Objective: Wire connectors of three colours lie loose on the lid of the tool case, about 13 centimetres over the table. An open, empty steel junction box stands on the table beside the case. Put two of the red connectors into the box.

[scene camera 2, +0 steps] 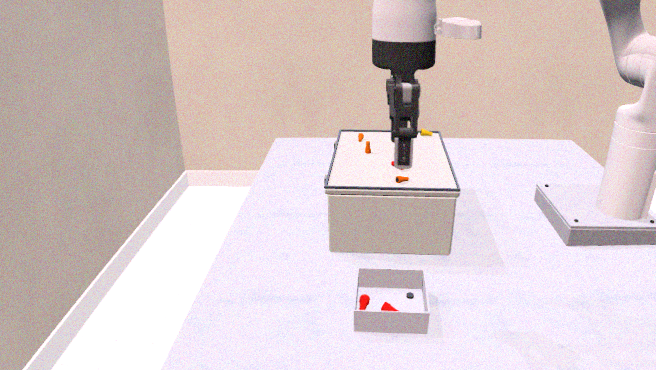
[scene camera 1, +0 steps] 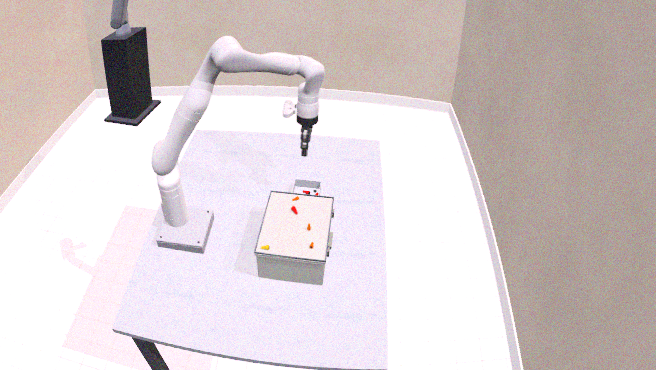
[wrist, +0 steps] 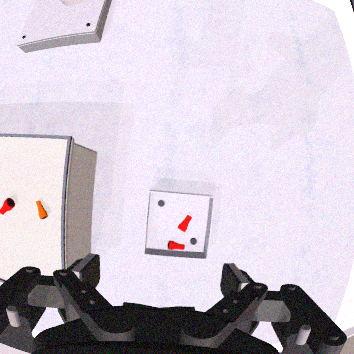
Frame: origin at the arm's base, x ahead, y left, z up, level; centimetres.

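Seen in the pictures: gripper, fingertip midpoint: (scene camera 2: pixel 400 154) (scene camera 1: pixel 305 148) (wrist: pixel 160 273); arm's base at its link origin: (scene camera 2: pixel 619 209) (scene camera 1: pixel 177 218).
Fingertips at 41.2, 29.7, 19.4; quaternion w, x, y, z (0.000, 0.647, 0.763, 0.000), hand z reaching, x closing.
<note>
Pixels of each thing's top centre, then the offset from my fingertips to it, as dx, dy, dz.
- steel junction box at its top centre: (scene camera 2: pixel 391 288) (wrist: pixel 178 226) (scene camera 1: pixel 306 188) +0.2, +2.4, -19.5
- yellow connector at its top centre: (scene camera 2: pixel 426 129) (scene camera 1: pixel 265 245) -1.6, -40.2, -9.3
Two red connectors lie apart on the floor of the steel junction box (scene camera 1: pixel 307 184) (scene camera 2: pixel 391 322) (wrist: pixel 192 254). One red connector (scene camera 1: pixel 306 192) (scene camera 2: pixel 388 307) (wrist: pixel 185 223) is near the middle; the other red connector (scene camera 1: pixel 316 194) (scene camera 2: pixel 364 302) (wrist: pixel 176 245) is by a side wall. Another red connector (scene camera 1: pixel 294 210) (scene camera 2: pixel 393 163) (wrist: pixel 7 205) lies on the case lid (scene camera 1: pixel 280 225) (scene camera 2: pixel 350 170) (wrist: pixel 30 170), mostly hidden by a finger in scene camera 2. My gripper (scene camera 1: pixel 304 152) (scene camera 2: pixel 403 165) (wrist: pixel 160 273) is open and empty, high above the box.
The tool case (scene camera 1: pixel 290 267) (scene camera 2: pixel 391 225) (wrist: pixel 80 200) stands beside the box, higher than its walls. Its lid also bears orange connectors (scene camera 1: pixel 309 227) (scene camera 2: pixel 368 148) (wrist: pixel 42 209) and a yellow connector (scene camera 1: pixel 265 247) (scene camera 2: pixel 426 132). The arm's base plate (scene camera 1: pixel 182 242) (wrist: pixel 65 25) is on the table.
</note>
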